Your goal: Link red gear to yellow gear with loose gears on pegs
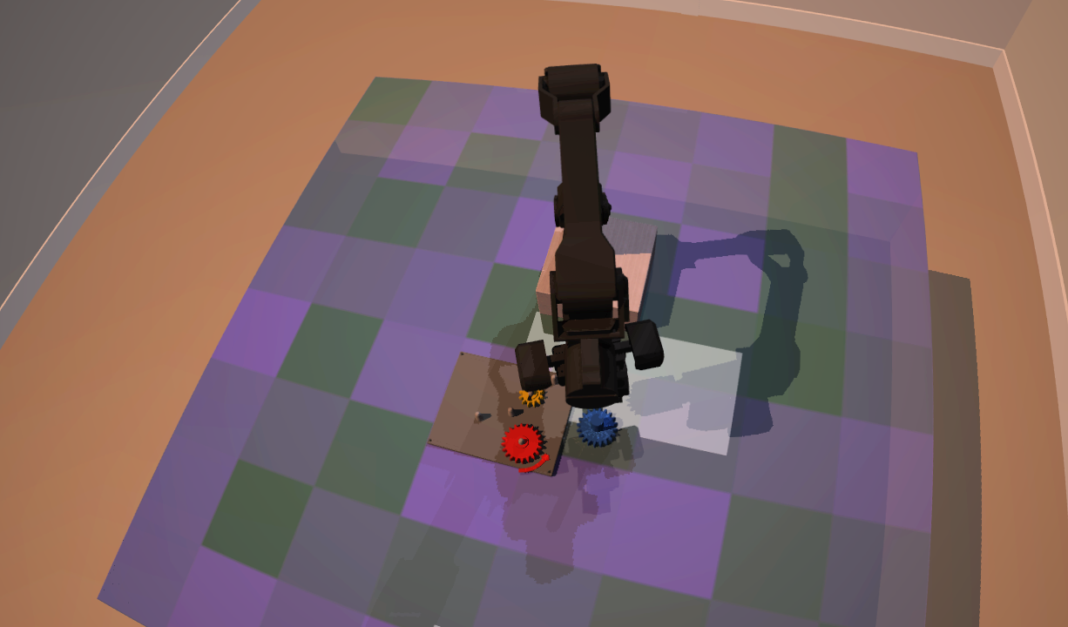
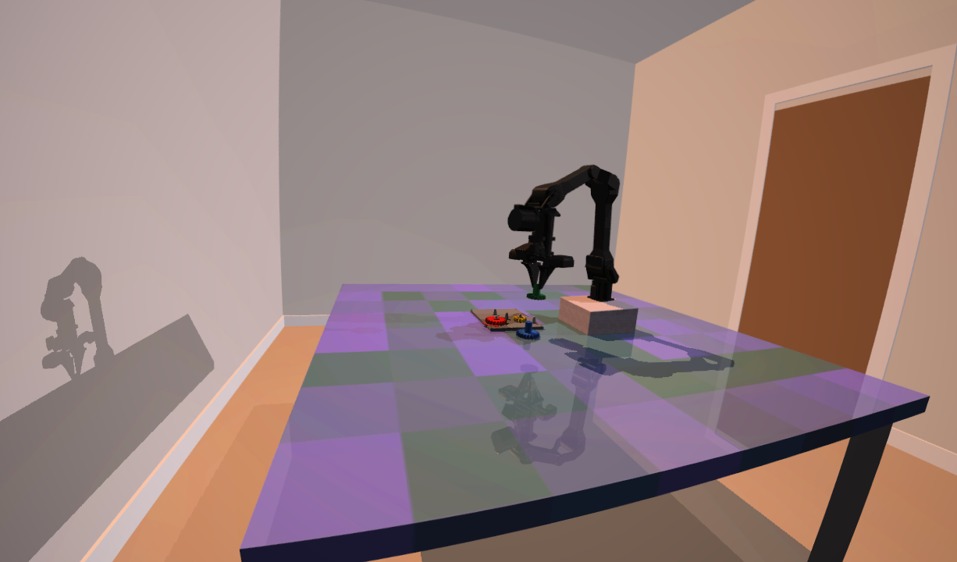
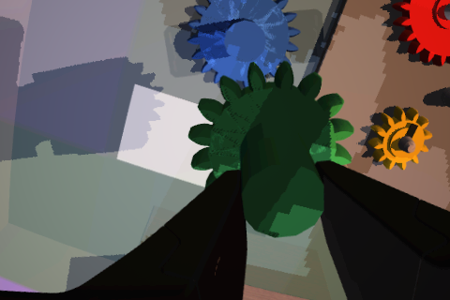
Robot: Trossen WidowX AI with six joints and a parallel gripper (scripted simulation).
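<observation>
Right now the small yellow gear is 120 mm below my gripper tip, 100 mm to the right of it and 20 mm behind it. Also, from my gripper tip: red gear 120 mm below, 100 mm to the right, 70 mm ahead; green gear 10 mm below; blue gear 120 mm below, 30 mm ahead, 10 mm to the left.
</observation>
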